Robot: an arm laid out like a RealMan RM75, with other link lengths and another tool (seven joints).
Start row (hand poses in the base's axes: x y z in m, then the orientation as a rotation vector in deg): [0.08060, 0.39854, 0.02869, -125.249, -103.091, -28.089]
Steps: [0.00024, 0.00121, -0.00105, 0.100, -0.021, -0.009]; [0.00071, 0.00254, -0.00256, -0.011, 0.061, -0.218]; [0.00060, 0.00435, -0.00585, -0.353, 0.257, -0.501]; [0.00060, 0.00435, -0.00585, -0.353, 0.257, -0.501]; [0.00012, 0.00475, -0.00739, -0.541, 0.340, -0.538]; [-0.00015, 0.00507, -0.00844, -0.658, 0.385, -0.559]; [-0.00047, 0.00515, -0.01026, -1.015, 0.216, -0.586]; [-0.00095, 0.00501, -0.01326, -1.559, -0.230, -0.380]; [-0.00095, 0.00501, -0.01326, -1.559, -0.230, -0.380]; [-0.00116, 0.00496, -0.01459, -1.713, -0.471, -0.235]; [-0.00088, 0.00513, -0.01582, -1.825, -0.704, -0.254]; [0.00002, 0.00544, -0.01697, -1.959, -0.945, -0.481]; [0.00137, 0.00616, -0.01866, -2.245, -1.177, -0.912]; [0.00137, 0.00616, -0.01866, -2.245, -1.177, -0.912]
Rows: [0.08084, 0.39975, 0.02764, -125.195, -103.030, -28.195]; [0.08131, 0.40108, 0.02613, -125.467, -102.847, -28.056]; [0.08120, 0.40289, 0.02284, -125.948, -102.676, -27.613]; [0.08120, 0.40289, 0.02284, -125.948, -102.676, -27.613]; [0.08072, 0.40329, 0.02130, -126.098, -102.713, -27.373]; [0.08045, 0.40361, 0.02025, -126.189, -102.742, -27.231]; [0.08013, 0.40369, 0.01843, -126.476, -103.024, -27.150]; [0.07965, 0.40355, 0.01543, -126.692, -103.803, -27.195]; [0.07965, 0.40355, 0.01543, -126.692, -103.803, -27.195]; [0.07944, 0.40350, 0.01410, -126.681, -104.171, -27.325]; [0.07972, 0.40367, 0.01287, -126.807, -104.342, -27.515]; [0.08062, 0.40398, 0.01172, -127.159, -104.319, -27.743]; [0.08197, 0.40470, 0.01003, -127.816, -104.177, -27.881]; [0.08197, 0.40470, 0.01003, -127.816, -104.177, -27.881]
